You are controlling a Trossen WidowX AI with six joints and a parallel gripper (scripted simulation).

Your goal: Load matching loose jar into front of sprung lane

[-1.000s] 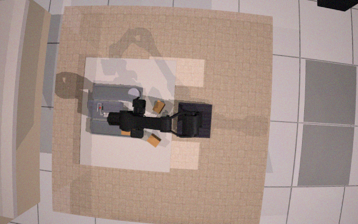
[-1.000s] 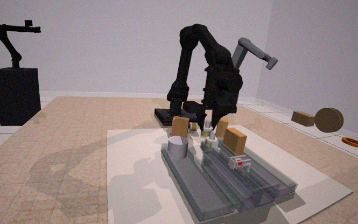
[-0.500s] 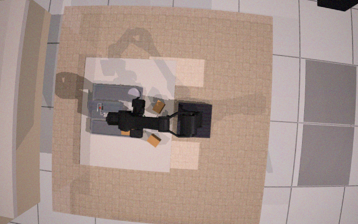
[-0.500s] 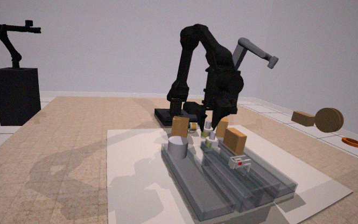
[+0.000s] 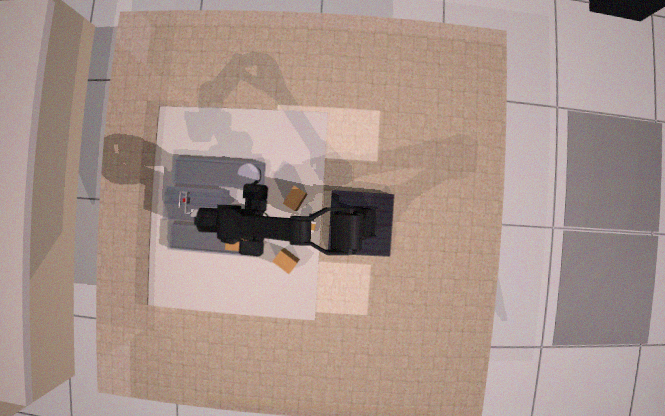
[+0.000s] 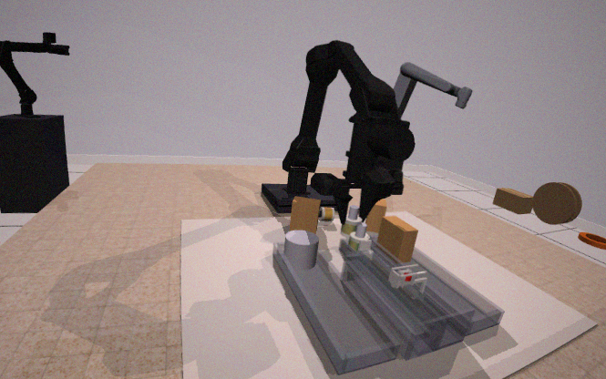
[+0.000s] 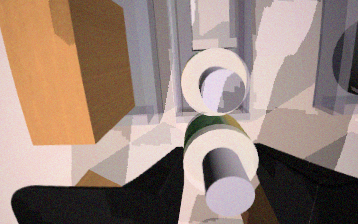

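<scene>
My gripper tip is 60 mm short of the brown box, 80 mm to the right of it and 10 mm above it. Also, from my gripper tip: red mark 220 mm ahead, 40 mm to the right, 20 mm above; grey lane 180 mm ahead, 30 mm to the right, 30 mm below; grey cylinder 50 mm ahead, 130 mm to the right, 20 mm below.
</scene>
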